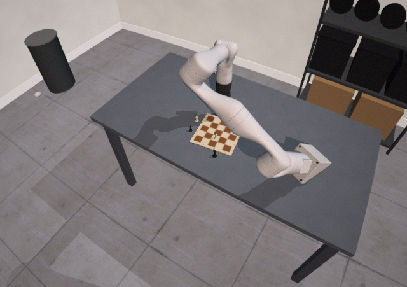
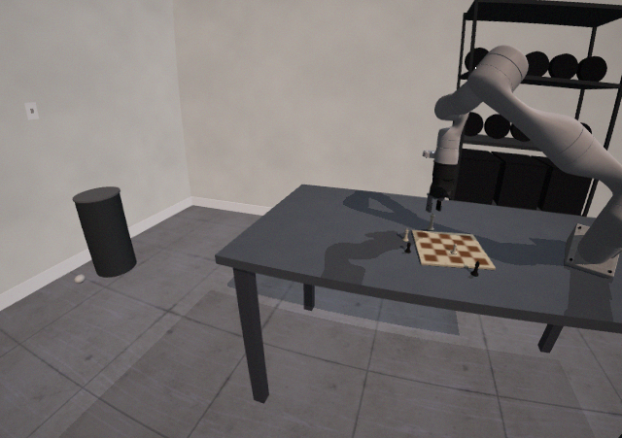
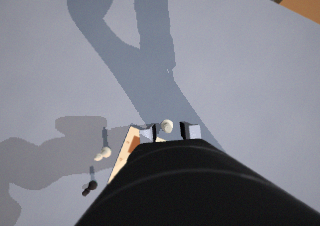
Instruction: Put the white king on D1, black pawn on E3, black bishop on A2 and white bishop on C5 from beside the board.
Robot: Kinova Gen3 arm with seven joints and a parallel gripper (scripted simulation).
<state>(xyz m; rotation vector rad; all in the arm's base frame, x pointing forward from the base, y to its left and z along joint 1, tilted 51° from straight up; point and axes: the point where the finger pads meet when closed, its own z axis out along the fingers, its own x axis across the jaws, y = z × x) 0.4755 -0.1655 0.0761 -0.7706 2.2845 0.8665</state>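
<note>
My hand is 60 mm above the white king. Also, from my hand: chessboard (120 mm to the left, 90 mm below, 80 mm behind); then white bishop (130 mm to the left, 70 mm below, 60 mm ahead); then black pawn (200 mm to the left, 80 mm below, 40 mm ahead).
</note>
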